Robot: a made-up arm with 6 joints.
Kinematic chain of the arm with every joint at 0, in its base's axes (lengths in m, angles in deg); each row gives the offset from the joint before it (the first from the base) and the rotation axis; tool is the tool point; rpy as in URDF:
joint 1: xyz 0 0 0.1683 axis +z
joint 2: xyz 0 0 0 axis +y
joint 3: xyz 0.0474 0 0.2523 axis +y
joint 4: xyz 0.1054 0 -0.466 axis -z
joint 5: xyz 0 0 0 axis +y
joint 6: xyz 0.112 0 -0.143 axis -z
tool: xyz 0 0 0 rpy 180 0 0
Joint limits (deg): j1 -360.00..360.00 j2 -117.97..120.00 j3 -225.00..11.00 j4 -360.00..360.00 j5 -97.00..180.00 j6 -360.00..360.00
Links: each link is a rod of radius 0.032 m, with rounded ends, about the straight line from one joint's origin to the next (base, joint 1, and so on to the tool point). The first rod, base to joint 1, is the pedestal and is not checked.
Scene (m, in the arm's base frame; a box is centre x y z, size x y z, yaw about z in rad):
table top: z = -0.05
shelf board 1: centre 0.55 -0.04 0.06 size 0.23 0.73 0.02 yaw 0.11
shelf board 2: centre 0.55 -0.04 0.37 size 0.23 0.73 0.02 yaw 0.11
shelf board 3: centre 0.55 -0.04 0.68 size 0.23 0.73 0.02 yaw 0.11
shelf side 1: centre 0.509 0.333 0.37 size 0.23 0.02 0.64 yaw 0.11
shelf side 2: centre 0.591 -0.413 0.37 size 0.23 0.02 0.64 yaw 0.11
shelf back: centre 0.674 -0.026 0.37 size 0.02 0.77 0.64 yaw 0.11
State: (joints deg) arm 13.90 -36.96 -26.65 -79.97 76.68 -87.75
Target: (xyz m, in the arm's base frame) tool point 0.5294 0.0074 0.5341
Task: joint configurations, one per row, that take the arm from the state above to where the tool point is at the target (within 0.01 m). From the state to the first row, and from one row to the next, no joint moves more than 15 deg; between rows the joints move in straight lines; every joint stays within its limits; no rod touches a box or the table.
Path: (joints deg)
1: 17.74 -44.19 -22.42 -73.28 89.80 -87.75
2: 21.58 -51.41 -18.19 -66.58 102.92 -87.75
3: 25.42 -58.64 -13.96 -59.89 116.04 -87.75
4: 25.31 -66.04 -26.20 -63.67 107.34 -87.75
5: 25.19 -73.44 -38.44 -67.46 98.64 -87.75
6: 20.40 -59.84 -45.59 -73.95 88.62 -87.75
7: 15.61 -46.23 -52.74 -80.45 78.59 -87.75
8: 10.81 -32.63 -59.89 -86.94 68.56 -87.75

